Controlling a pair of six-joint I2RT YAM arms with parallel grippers.
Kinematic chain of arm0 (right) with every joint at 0, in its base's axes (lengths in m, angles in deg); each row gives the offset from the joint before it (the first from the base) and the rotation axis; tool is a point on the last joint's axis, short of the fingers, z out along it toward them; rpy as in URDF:
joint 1: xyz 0 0 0.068 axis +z
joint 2: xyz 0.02 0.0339 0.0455 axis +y
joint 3: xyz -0.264 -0.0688 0 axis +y
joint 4: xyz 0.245 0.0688 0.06 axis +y
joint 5: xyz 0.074 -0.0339 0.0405 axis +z
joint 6: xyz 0.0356 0 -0.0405 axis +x
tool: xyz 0 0 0 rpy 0 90 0
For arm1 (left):
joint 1: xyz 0 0 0.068 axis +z
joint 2: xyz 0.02 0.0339 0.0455 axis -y
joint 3: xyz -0.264 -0.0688 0 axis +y
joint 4: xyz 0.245 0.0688 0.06 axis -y
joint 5: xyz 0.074 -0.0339 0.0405 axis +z
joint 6: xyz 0.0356 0 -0.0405 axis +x
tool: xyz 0 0 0 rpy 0 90 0
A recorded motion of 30 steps. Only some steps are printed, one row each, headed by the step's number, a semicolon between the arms.
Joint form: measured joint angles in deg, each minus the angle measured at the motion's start. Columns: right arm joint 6, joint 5, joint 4, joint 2, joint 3, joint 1; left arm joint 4, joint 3, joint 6, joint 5, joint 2, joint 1.
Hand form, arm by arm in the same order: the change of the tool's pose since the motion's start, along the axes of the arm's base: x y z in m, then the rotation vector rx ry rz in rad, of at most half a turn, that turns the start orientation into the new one. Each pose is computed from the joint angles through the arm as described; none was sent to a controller.
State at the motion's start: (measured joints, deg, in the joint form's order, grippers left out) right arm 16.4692 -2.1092 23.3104 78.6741 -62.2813 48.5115; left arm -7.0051 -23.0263 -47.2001 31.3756 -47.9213 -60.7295
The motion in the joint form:
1: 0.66 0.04 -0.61 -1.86 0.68 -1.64; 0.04 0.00 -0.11 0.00 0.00 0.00
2: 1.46 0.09 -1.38 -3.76 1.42 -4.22; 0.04 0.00 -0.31 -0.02 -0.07 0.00
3: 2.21 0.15 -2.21 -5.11 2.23 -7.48; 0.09 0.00 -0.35 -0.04 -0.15 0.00
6: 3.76 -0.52 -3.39 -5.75 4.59 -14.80; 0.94 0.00 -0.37 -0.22 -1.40 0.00
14: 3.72 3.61 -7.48 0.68 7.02 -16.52; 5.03 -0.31 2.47 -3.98 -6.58 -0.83
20: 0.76 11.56 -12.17 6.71 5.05 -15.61; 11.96 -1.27 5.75 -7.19 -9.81 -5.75
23: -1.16 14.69 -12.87 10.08 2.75 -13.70; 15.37 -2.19 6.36 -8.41 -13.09 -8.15
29: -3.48 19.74 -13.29 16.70 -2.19 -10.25; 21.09 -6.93 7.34 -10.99 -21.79 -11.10
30: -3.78 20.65 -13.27 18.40 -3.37 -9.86; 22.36 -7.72 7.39 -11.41 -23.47 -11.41
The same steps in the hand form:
1: 0.0023 -0.0103 0.0060 0.0297 -0.0144 -0.0353; 0.0000 0.0000 0.0001 -0.0022 0.0004 0.0009
2: 0.0074 -0.0240 0.0120 0.0622 -0.0301 -0.0880; 0.0001 -0.0001 -0.0001 -0.0040 0.0025 0.0021
3: 0.0152 -0.0392 0.0148 0.0865 -0.0413 -0.1517; 0.0001 -0.0003 -0.0003 -0.0042 0.0031 0.0022
6: 0.0347 -0.0708 0.0055 0.0894 -0.0314 -0.3052; 0.0015 -0.0028 -0.0025 0.0008 0.0081 -0.0003
14: 0.0542 -0.0656 -0.0334 0.0668 0.0612 -0.2813; 0.0039 -0.0171 -0.0103 0.0347 0.0256 -0.0932
20: 0.0692 -0.0444 -0.0459 0.1091 0.0856 -0.1248; -0.0065 -0.0396 -0.0045 -0.0053 -0.0180 -0.2534
23: 0.0730 -0.0261 -0.0500 0.1122 0.0964 -0.0285; -0.0113 -0.0536 -0.0050 -0.0189 -0.0236 -0.3186
29: 0.0791 0.0087 -0.0595 0.1192 0.1303 0.1233; -0.0134 -0.0883 -0.0015 -0.0445 -0.0294 -0.4171
30: 0.0820 0.0150 -0.0632 0.1189 0.1419 0.1447; -0.0131 -0.0945 -0.0018 -0.0514 -0.0302 -0.4294

